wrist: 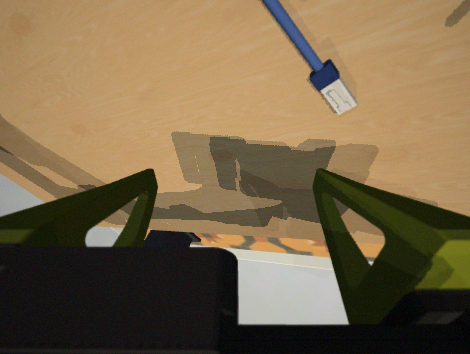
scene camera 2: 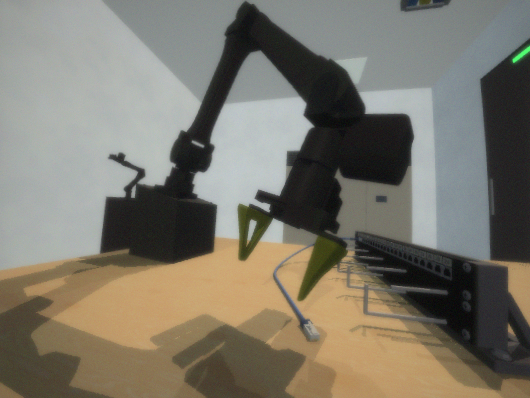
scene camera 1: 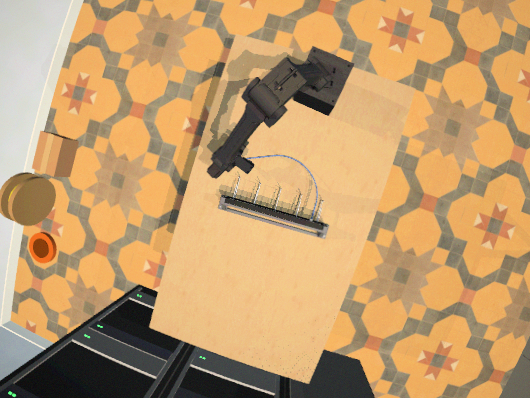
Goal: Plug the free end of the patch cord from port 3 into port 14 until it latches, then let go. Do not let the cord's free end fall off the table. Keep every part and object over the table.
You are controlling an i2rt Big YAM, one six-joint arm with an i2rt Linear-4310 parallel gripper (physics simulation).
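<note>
The blue patch cord curves over the table from the far-right part of the patch panel in scene camera 1. Its free end, a clear plug with a dark blue boot, lies on the table; in scene camera 1 the arm hides it. My gripper is open and empty, tilted, with its fingertips above the table. In the wrist view the plug lies beyond the fingertips, up and to the right. Port numbers are too small to read.
Thin wire cable bars stick out from the panel toward the cord. The table's long left edge in scene camera 1 runs close beside the gripper. Dark server racks stand beyond its lower end.
</note>
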